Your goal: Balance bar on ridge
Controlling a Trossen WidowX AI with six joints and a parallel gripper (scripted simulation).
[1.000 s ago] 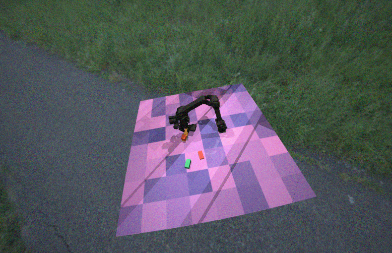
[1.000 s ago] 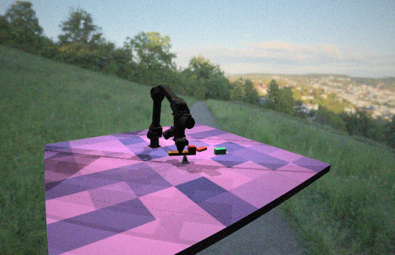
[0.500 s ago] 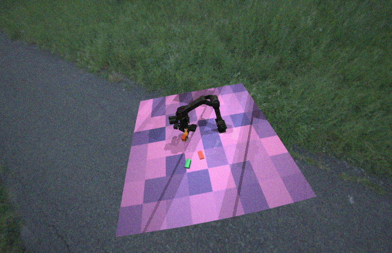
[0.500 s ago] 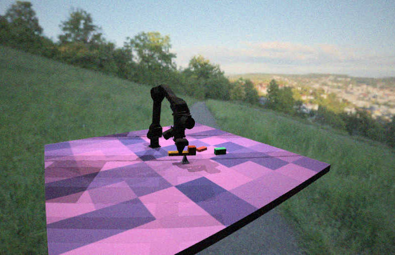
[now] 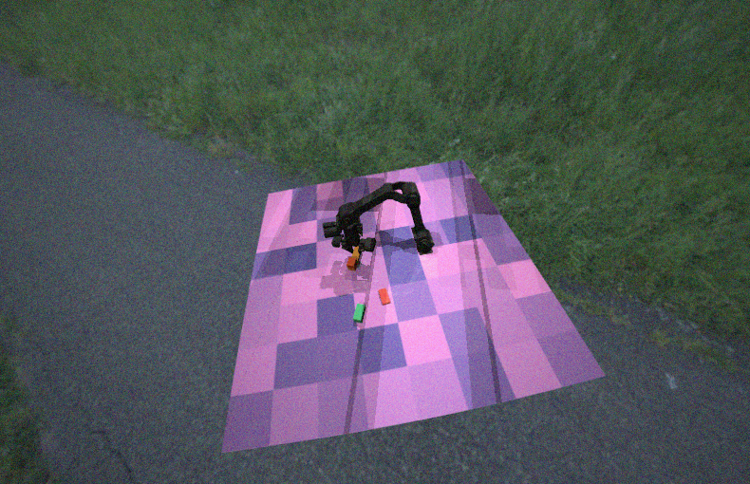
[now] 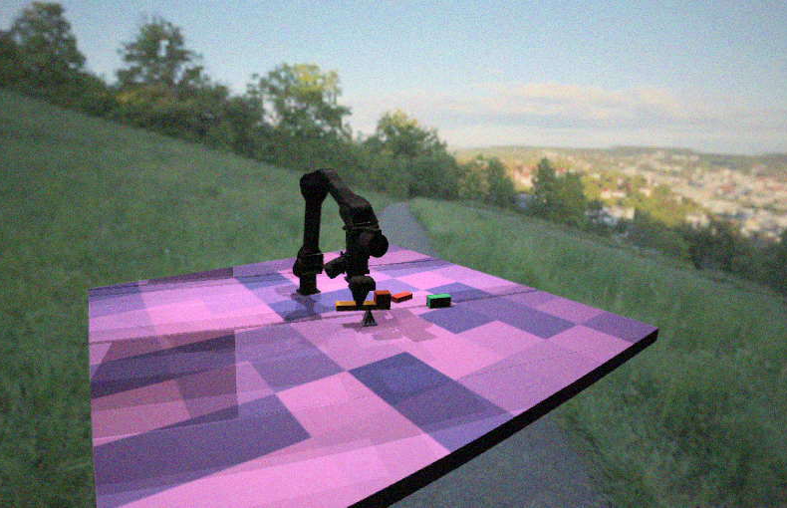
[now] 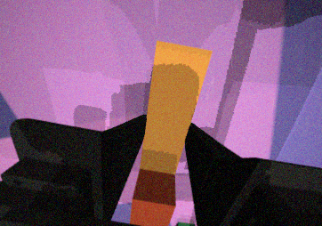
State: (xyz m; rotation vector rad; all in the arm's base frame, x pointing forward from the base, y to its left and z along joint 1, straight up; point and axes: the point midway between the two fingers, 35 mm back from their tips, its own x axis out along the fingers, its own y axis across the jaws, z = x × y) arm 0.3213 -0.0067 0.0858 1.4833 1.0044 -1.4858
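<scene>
Now: the bar 20 mm ahead of my gripper tip, 40 mm to the left of it and 10 mm above it. Also, from my gripper tip: green block (20 mm ahead, 270 mm to the left, 30 mm below); orange-red block (90 mm behind, 220 mm to the left, 40 mm below).
</scene>
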